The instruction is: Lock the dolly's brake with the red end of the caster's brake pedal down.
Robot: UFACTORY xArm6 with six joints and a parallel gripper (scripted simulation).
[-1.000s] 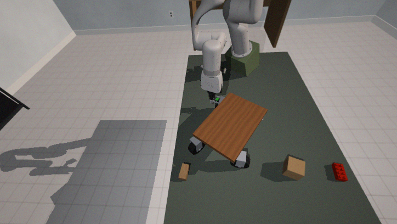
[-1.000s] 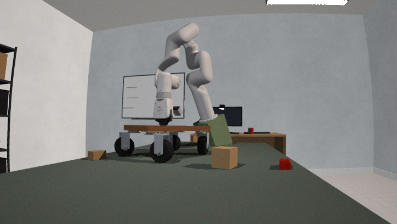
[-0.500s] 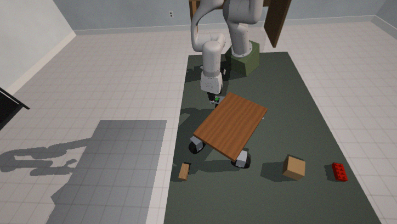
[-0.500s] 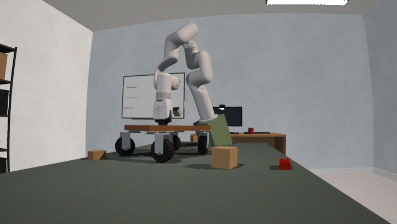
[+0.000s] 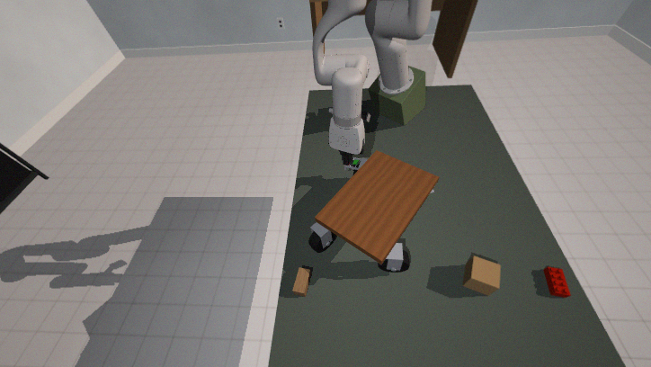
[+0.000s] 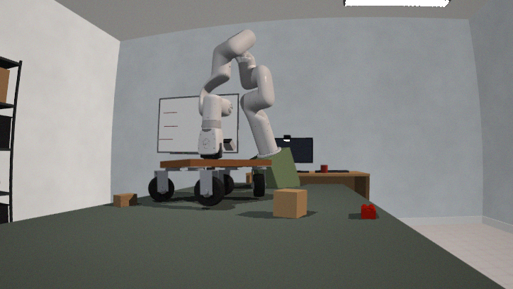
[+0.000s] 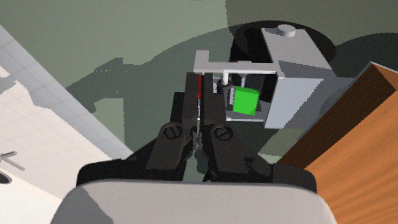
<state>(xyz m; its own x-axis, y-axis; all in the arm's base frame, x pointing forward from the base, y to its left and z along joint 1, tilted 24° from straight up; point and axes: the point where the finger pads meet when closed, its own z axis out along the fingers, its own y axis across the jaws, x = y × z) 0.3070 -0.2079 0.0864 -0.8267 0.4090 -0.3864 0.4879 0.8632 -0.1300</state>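
My hand is 1 cm short of the brake pedal, 1 cm to the right of it and 2 cm above it. The rest, counted from my hand: red toy brick (41 cm ahead, 46 cm to the left, 8 cm below); then cardboard box (38 cm ahead, 28 cm to the left, 7 cm below); then small wooden block (35 cm ahead, 17 cm to the right, 8 cm below).
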